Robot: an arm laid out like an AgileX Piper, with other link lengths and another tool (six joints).
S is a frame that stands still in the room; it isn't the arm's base.
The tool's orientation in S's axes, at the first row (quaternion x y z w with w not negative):
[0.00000 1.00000 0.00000 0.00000]
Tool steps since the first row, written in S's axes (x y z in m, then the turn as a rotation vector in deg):
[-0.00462 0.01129 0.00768 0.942 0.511 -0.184]
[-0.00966 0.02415 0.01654 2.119 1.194 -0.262]
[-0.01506 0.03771 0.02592 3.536 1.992 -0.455]
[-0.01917 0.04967 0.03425 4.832 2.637 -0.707]
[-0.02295 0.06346 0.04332 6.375 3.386 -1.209]
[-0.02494 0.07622 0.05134 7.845 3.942 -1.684]
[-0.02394 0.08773 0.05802 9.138 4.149 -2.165]
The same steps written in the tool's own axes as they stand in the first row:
[0.00462 0.01129 -0.00768 -0.942 0.511 0.184]
[0.00966 0.02415 -0.01654 -2.119 1.194 0.262]
[0.01506 0.03771 -0.02592 -3.536 1.992 0.455]
[0.01917 0.04967 -0.03425 -4.832 2.637 0.707]
[0.02295 0.06346 -0.04332 -6.375 3.386 1.209]
[0.02494 0.07622 -0.05134 -7.845 3.942 1.684]
[0.02394 0.08773 -0.05802 -9.138 4.149 2.165]

